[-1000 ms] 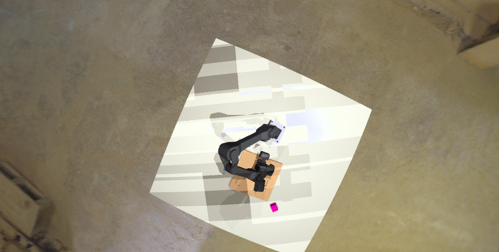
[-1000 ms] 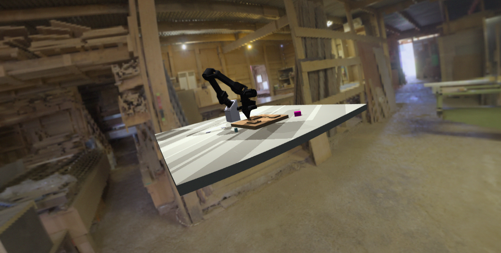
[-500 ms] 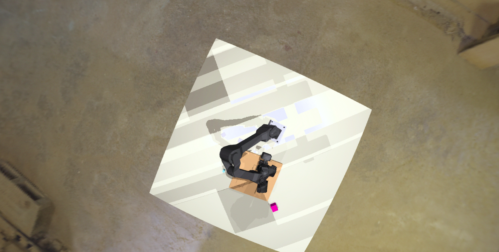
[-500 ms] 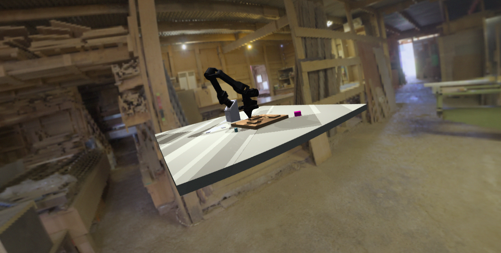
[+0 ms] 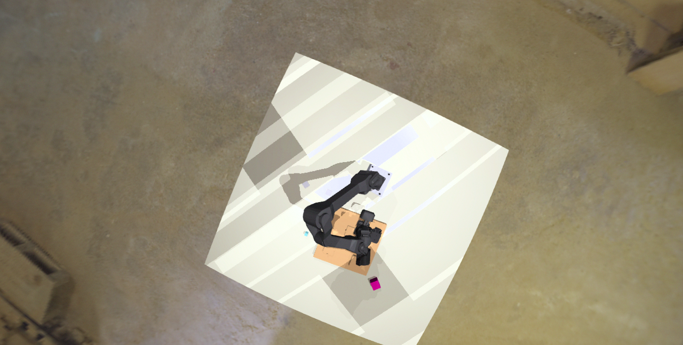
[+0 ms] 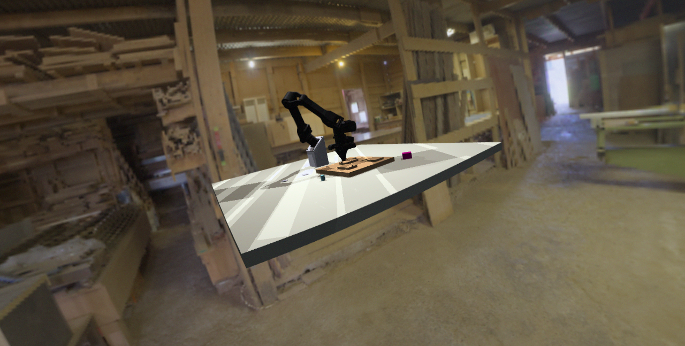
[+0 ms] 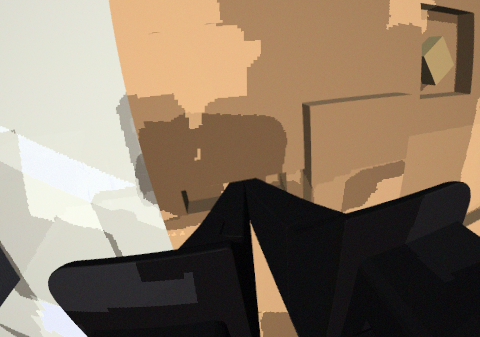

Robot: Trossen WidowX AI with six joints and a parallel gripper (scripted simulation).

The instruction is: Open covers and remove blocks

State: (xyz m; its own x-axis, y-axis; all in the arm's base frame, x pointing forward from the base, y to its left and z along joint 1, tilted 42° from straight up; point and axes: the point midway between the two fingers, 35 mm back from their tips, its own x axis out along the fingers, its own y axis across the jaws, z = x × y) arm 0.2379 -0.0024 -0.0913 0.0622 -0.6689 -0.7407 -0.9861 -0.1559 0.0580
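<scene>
Right now the tan wooden puzzle board is 9 cm ahead of my gripper tip. Round my gripper tip: teal block (21 cm to the right, 19 cm ahead, 1 cm below); magenta block (25 cm ahead, 24 cm to the left, 1 cm below).
</scene>
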